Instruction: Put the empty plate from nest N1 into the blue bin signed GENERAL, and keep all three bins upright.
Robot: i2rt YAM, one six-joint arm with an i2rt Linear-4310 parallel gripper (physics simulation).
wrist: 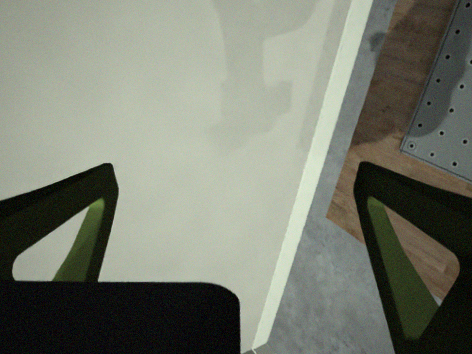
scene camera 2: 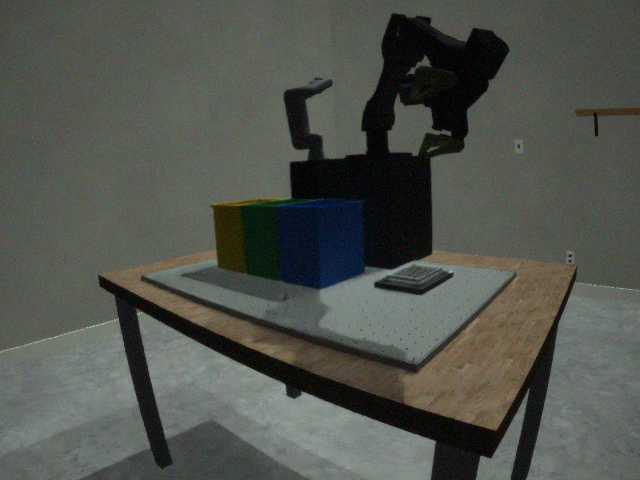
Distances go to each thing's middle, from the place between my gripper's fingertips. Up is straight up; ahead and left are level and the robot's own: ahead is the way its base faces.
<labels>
I see the pale plate (scene camera 2: 414,274) 250 mm behind my hand, 160 mm to the right of it and 290 mm below it. The rest, counted from my hand: green bin (scene camera 2: 260,220) (160 mm behind, 500 mm to the right, 220 mm below); then blue bin (scene camera 2: 321,242) (170 mm behind, 370 mm to the right, 220 mm below).
</labels>
